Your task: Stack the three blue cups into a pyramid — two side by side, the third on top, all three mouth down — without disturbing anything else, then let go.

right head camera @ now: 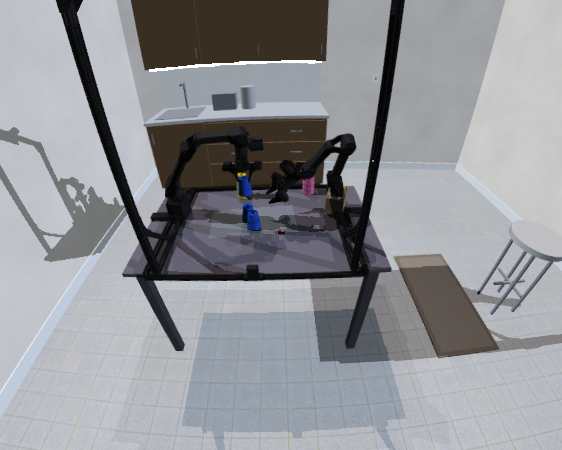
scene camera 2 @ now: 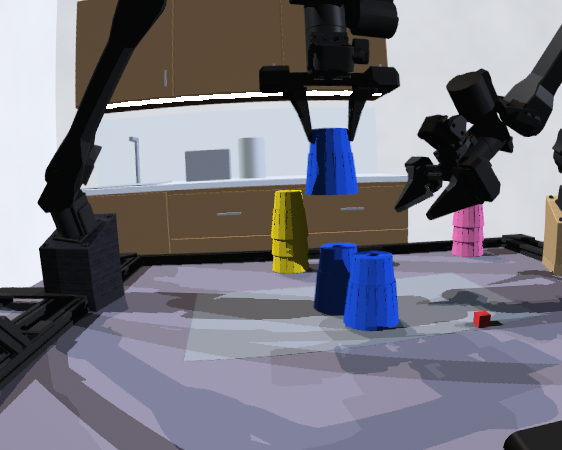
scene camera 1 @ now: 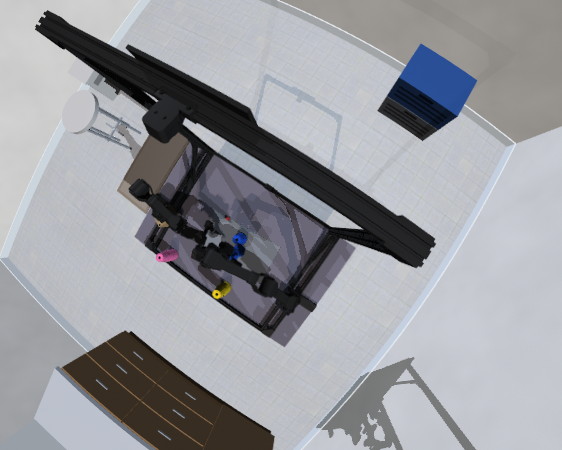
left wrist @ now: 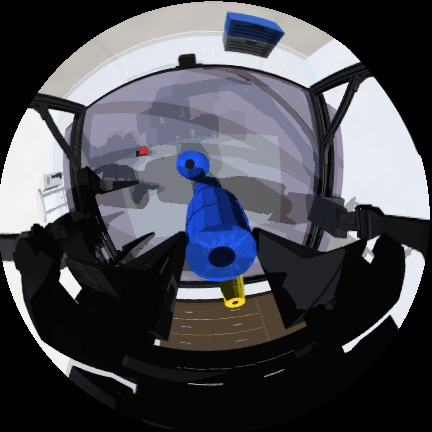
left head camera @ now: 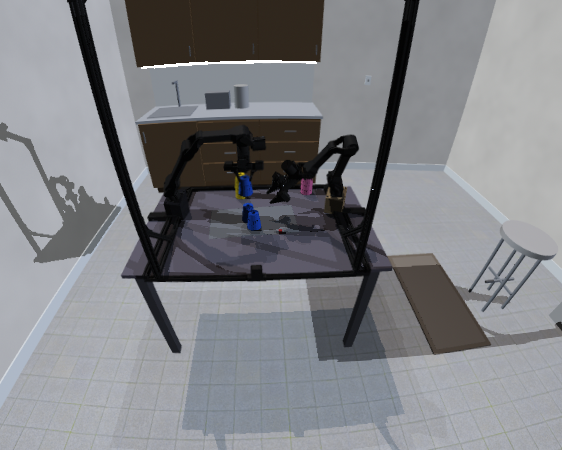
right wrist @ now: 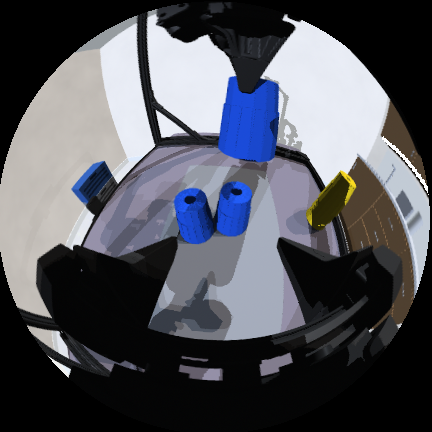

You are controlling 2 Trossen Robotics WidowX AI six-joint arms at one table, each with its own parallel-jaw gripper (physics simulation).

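Two blue cups stand mouth down side by side on the table: the nearer cup and the farther cup. In the right wrist view a narrow gap shows between them. My left gripper is shut on the third blue cup, holding it mouth down and upright, well above the table. My right gripper is open and empty, raised to the right of the held cup in scene camera 2.
A yellow cup stack stands at the table's back edge. A pink cup stack stands back right, partly behind the right gripper in scene camera 2. A small red cube lies right of the standing blue cups.
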